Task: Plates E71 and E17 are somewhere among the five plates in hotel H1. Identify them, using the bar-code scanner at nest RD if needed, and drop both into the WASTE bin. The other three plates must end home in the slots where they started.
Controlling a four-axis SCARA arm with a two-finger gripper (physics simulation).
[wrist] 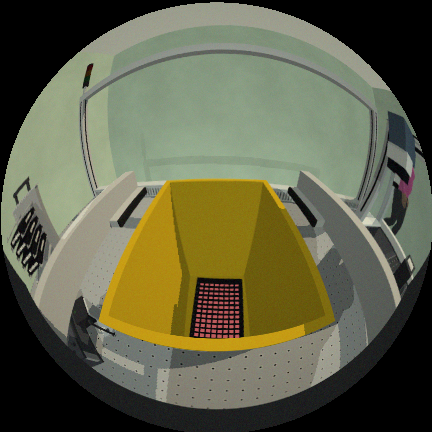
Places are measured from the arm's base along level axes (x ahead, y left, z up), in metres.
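Pixels of known places: gripper, fingertip midpoint: (216,176).
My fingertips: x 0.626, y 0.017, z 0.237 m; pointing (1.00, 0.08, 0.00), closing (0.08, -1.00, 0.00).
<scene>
For each thing: its top centre in the pictures, then the offset to it from my fingertips. "pt": a spot on its surface instead. Level surfaces: height alone.
- yellow WASTE bin at its top centre: (215,222) dy -0.001, dx -0.023, dz -0.024 m
- black plate with pink wells, top centre: (217,308) dy -0.003, dx -0.025, dz -0.204 m
- Hotel H1 at a spot on its surface: (39,205) pt dy +0.458, dx -0.011, dz -0.016 m
- black device at a spot on its surface: (86,330) pt dy +0.257, dx -0.165, dz -0.221 m
- perforated deck at its surface level: dz -0.224 m
My gripper (216,176) is open, with one pale finger at each side of the wrist view and no plate between them. It is above the yellow WASTE bin (215,230), whose open top lies between and below the fingers. A black plate with pink wells (218,309) lies at the bottom of the bin; its label does not show. Hotel H1 (39,205) stands at the far left with several dark plates in it, their labels unreadable from here. A black device (86,330) at nest RD shows at the lower left, partly cut off by the view's edge.
A perforated deck (220,375) runs in front of the bin. A grey frame (220,49) spans the back, with a signal light (88,75) at its left. Dark equipment (400,135) stands at the far right, beyond the right finger.
</scene>
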